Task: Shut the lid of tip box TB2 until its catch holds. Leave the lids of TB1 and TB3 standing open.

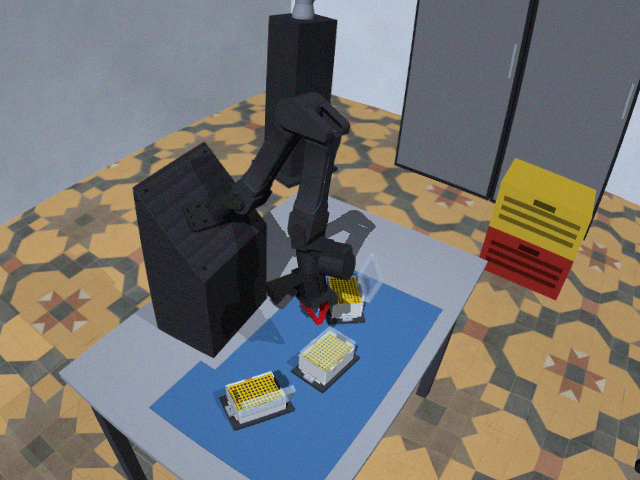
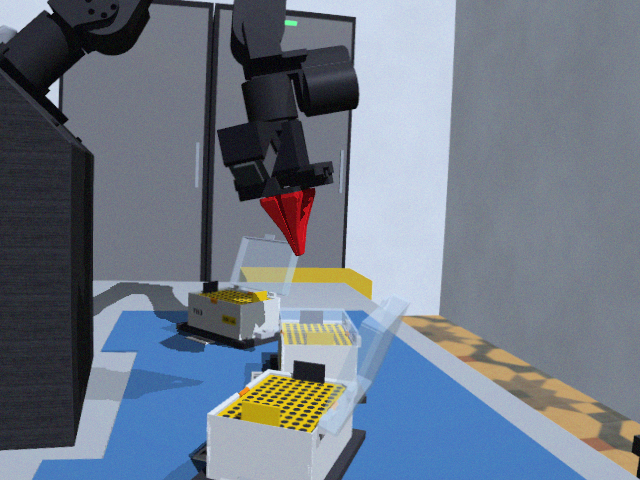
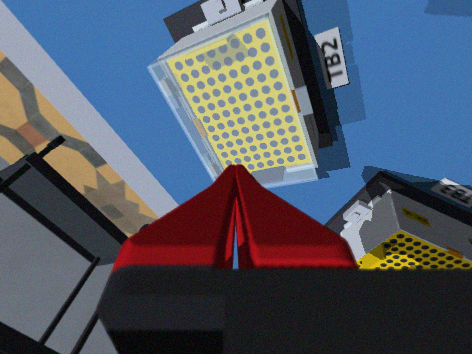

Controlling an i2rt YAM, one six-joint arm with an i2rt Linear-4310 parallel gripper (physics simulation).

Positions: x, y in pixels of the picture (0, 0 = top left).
my gripper: image 1; image 2; image 3 235, 176
same spot on clear lid: (image 2: 298, 326) = (image 1: 310, 351)
same spot on my gripper: (image 2: 289, 208) = (image 1: 307, 311)
